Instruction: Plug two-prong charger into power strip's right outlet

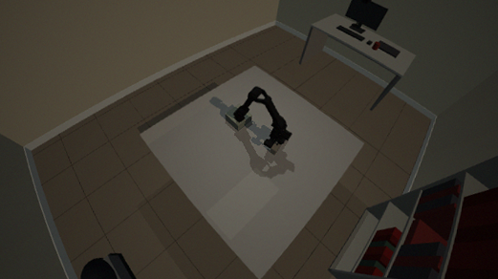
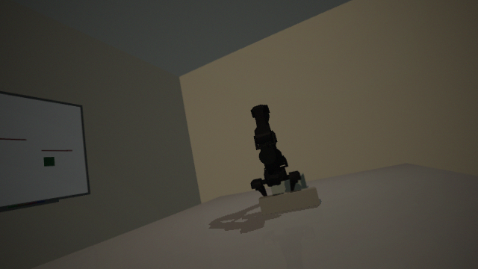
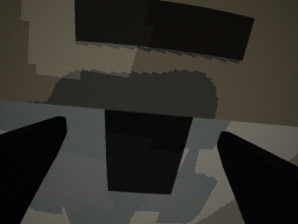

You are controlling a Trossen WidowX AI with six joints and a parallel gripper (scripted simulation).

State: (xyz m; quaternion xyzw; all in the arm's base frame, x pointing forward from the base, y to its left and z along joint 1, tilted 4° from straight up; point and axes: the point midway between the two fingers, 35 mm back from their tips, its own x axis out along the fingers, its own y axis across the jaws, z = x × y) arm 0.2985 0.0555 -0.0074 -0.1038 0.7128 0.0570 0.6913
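My gripper tip is now 2 cm short of the dark charger, 1 cm to the right of it and 1 cm below it.
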